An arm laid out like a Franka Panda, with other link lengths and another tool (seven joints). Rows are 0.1 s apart.
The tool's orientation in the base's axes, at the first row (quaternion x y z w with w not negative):
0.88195 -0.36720 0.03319 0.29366
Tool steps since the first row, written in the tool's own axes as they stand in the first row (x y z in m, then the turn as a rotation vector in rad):
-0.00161 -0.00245 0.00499 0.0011 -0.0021 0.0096
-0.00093 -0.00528 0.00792 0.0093 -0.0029 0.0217
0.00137 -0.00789 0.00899 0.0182 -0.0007 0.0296
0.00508 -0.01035 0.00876 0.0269 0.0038 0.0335
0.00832 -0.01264 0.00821 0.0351 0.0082 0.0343
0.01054 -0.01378 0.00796 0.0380 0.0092 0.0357
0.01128 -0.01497 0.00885 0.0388 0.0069 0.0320
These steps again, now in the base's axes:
-0.00032 -0.00033 -0.00577 0.0007 -0.0047 -0.0087
0.00160 -0.00077 -0.00940 0.0053 -0.0160 -0.0168
0.00485 -0.00133 -0.01094 0.0091 -0.0271 -0.0198
0.00923 -0.00217 -0.01095 0.0118 -0.0372 -0.0184
0.01320 -0.00263 -0.01073 0.0147 -0.0452 -0.0146
0.01562 -0.00325 -0.01048 0.0159 -0.0484 -0.0145
0.01681 -0.00353 -0.01160 0.0186 -0.0456 -0.0124

